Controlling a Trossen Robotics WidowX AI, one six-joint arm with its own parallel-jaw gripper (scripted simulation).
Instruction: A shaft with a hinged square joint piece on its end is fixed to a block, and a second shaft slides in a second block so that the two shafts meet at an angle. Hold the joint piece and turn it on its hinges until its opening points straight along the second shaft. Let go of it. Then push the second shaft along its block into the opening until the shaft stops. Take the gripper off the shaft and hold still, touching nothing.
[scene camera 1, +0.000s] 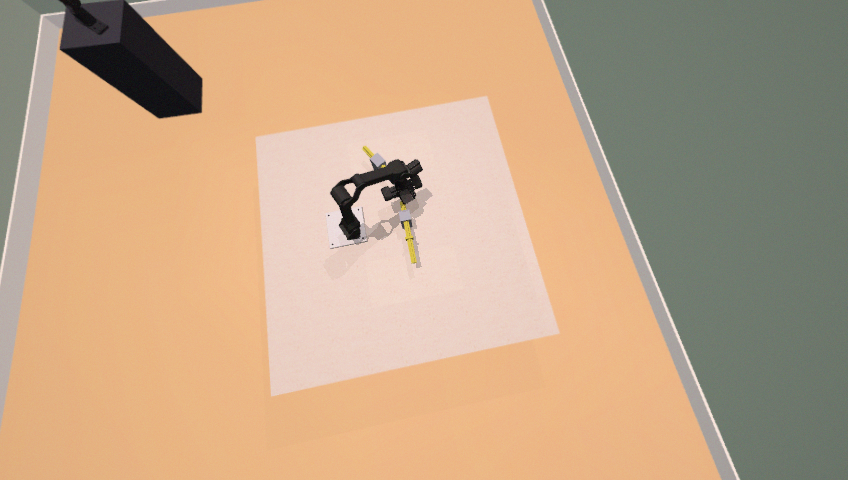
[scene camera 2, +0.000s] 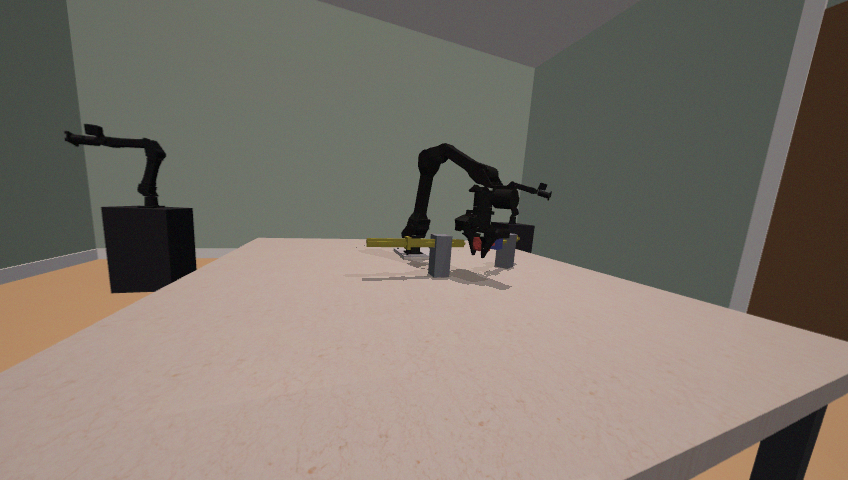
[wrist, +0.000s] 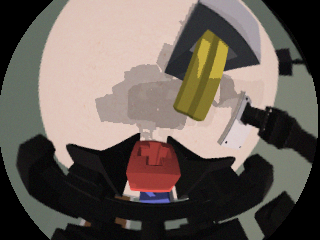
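Observation:
There's my gripper (scene camera 2: 477, 256), and you'd find it in the wrist view (wrist: 153, 137) too. A red square joint piece (wrist: 153, 167) is visible as well.

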